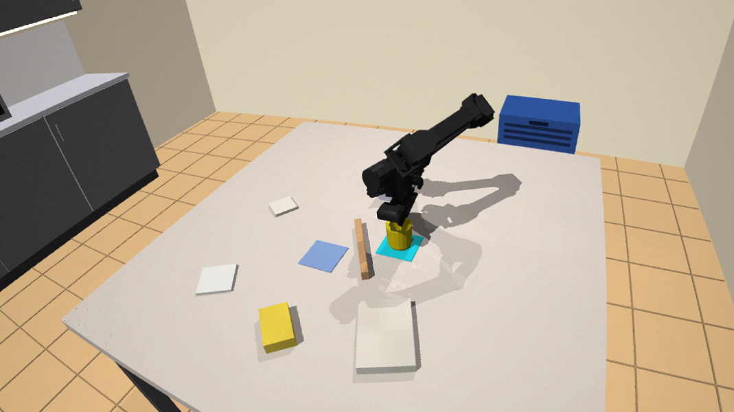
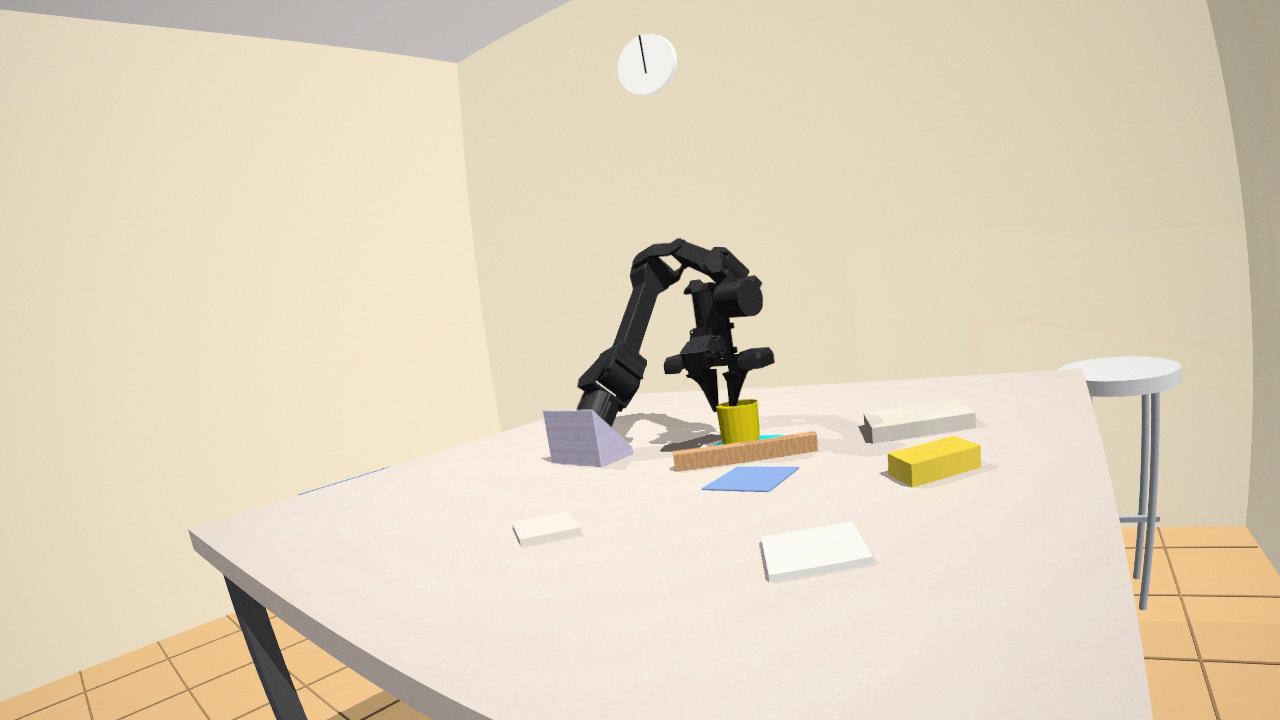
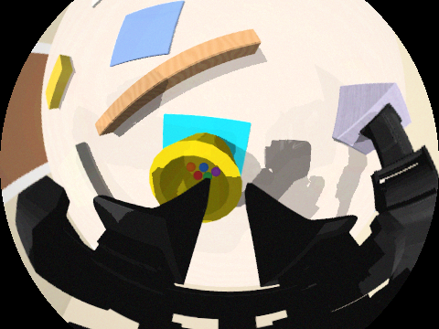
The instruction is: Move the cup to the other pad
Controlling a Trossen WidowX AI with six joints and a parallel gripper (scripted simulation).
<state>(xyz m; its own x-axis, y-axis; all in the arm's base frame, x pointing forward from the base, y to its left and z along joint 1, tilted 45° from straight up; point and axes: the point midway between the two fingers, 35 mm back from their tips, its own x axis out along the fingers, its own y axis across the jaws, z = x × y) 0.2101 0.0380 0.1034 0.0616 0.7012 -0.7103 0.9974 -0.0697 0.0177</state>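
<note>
Right now the yellow cup is 2 cm ahead of my gripper tip and 2 cm below it. From my gripper tip the other things lie so: wooden bar: 8 cm ahead, 9 cm to the right, 5 cm below; white slab: 33 cm ahead, 7 cm to the left, 5 cm below; cyan pad: 3 cm ahead, 7 cm below.
</note>
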